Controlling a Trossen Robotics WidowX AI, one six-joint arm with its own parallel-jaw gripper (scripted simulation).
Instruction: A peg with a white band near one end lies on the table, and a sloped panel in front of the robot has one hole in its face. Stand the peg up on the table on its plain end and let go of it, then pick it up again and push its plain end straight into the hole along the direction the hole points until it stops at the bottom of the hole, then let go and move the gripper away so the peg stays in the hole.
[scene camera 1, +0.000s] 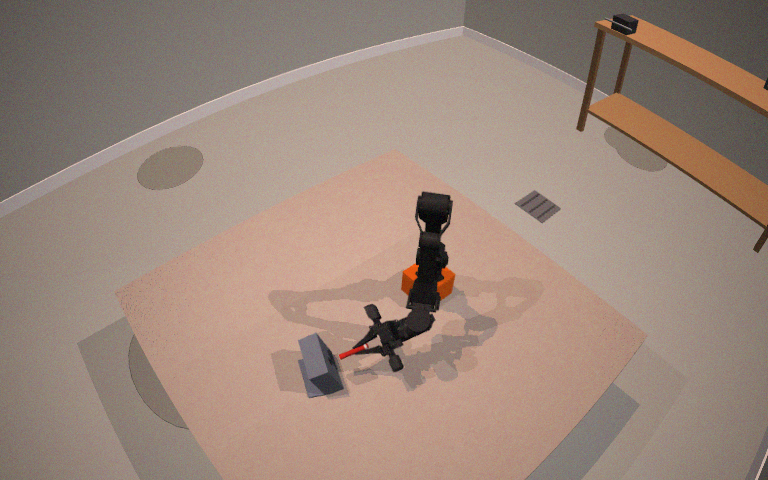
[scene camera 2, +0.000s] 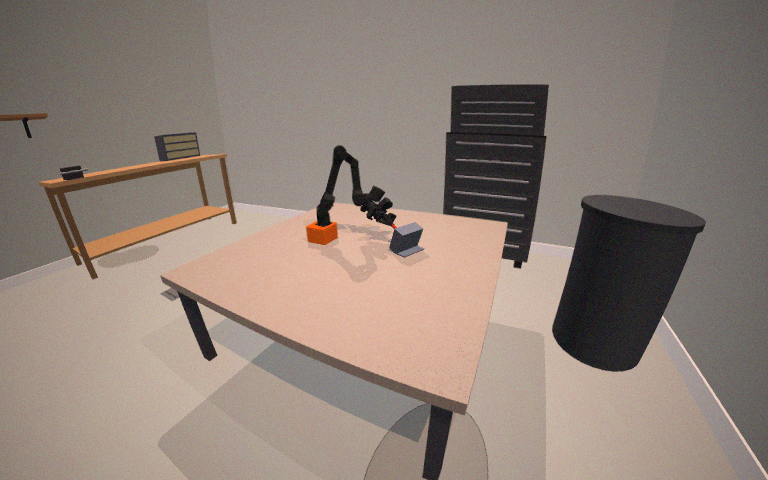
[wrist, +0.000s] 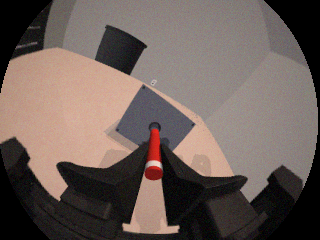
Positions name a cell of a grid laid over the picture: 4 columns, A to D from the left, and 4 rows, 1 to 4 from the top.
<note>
My gripper (scene camera 1: B3) carries a peg. Also in view: a sloped panel (scene camera 1: B3).
My gripper shows as well in the wrist view (wrist: B3). The sloped panel shows as well in scene camera 2 (scene camera 2: C2) and in the wrist view (wrist: B2).
</note>
